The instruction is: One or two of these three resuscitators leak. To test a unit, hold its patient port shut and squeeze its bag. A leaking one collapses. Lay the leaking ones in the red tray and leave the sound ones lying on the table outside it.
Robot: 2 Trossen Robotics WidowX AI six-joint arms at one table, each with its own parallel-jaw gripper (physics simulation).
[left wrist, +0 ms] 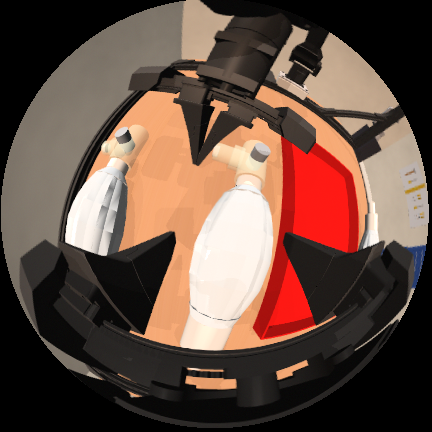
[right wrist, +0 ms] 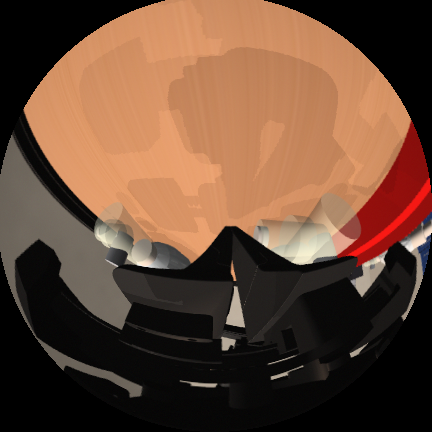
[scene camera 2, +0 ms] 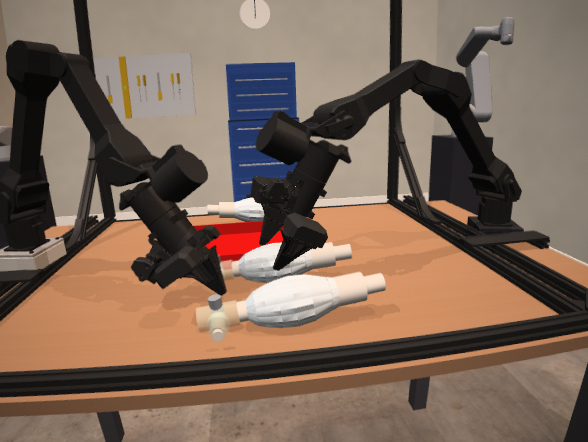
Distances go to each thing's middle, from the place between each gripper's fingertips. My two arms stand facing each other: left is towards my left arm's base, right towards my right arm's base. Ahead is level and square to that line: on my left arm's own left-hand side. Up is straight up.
I see the red tray [scene camera 2: 236, 239] 180 mm behind my left hand, 30 mm to the right of it and 30 mm below it.
I see my right gripper 230 mm past the red tray and 40 mm to the right of it.
